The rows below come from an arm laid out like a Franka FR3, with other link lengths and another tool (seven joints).
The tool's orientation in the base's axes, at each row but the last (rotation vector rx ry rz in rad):
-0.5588, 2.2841, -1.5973
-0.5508, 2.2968, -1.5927
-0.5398, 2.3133, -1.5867
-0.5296, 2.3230, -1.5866
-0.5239, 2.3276, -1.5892
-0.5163, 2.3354, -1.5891
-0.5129, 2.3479, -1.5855
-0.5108, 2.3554, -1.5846
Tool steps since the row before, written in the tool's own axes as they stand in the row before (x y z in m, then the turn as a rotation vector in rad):
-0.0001, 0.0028, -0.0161, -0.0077, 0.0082, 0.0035
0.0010, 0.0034, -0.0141, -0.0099, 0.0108, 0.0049
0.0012, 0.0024, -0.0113, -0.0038, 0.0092, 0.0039
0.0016, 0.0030, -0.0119, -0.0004, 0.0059, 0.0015
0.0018, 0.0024, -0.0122, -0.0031, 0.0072, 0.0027
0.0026, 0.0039, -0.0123, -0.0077, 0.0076, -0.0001
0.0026, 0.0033, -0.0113, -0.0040, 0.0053, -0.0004
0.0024, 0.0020, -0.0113, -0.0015, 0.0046, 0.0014
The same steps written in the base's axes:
-0.0076, 0.0142, 0.0028, 0.0072, 0.0033, -0.0087
-0.0076, 0.0123, 0.0017, 0.0094, 0.0040, -0.0116
-0.0063, 0.0096, 0.0017, 0.0037, 0.0015, -0.0099
-0.0069, 0.0102, 0.0014, 0.0002, 0.0009, -0.0060
-0.0071, 0.0102, 0.0021, 0.0029, 0.0015, -0.0076
-0.0080, 0.0105, 0.0008, 0.0058, 0.0060, -0.0069
-0.0074, 0.0095, 0.0011, 0.0027, 0.0039, -0.0047
-0.0070, 0.0091, 0.0023, 0.0013, 0.0010, -0.0048

